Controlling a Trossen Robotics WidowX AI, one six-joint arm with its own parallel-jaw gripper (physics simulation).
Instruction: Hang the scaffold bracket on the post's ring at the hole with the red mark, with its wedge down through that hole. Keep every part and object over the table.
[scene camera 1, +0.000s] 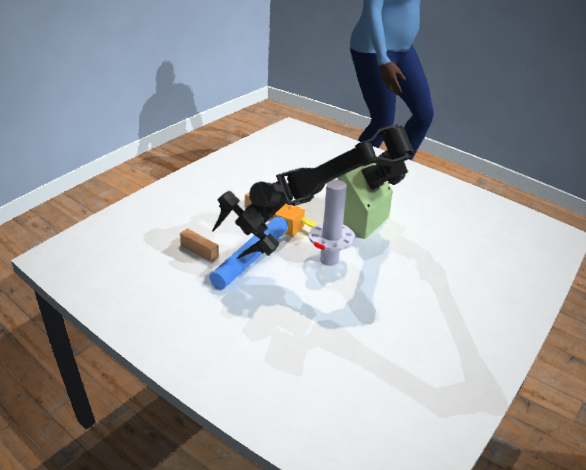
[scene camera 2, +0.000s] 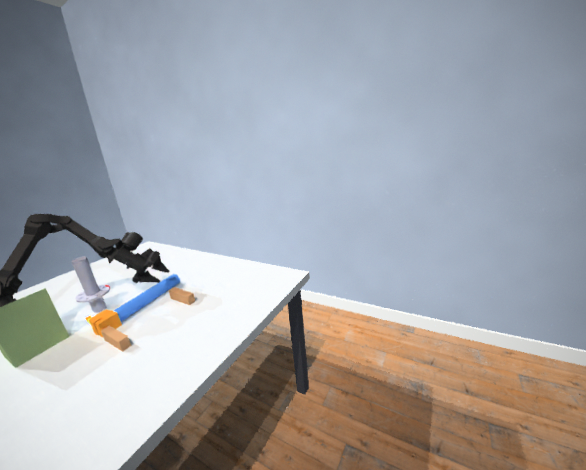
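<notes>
The scaffold bracket lies on the table: a blue tube (scene camera 1: 231, 269) (scene camera 2: 145, 299), an orange head (scene camera 1: 295, 220) (scene camera 2: 107, 320) and a yellow wedge (scene camera 1: 308, 222) (scene camera 2: 88, 318) pointing out towards the post side. The grey post (scene camera 1: 335, 205) (scene camera 2: 85, 275) stands upright with its holed ring (scene camera 1: 342, 247) (scene camera 2: 84, 298) low down. A red mark (scene camera 1: 319, 246) (scene camera 2: 107, 287) is on the ring's rim. My gripper (scene camera 1: 227, 244) (scene camera 2: 164, 276) is open and empty, with its fingertips near the tube's free end; their exact height above it is unclear. The arm partly hides the bracket in scene camera 1.
One wooden block (scene camera 1: 199, 245) (scene camera 2: 181, 295) lies beside the tube's free end; another (scene camera 1: 247, 199) (scene camera 2: 117, 338) lies by the orange head. A green slanted box (scene camera 1: 367, 212) (scene camera 2: 32, 327) stands behind the post in scene camera 1. A person (scene camera 1: 395, 90) stands beyond the table (scene camera 1: 150, 325) (scene camera 2: 125, 400).
</notes>
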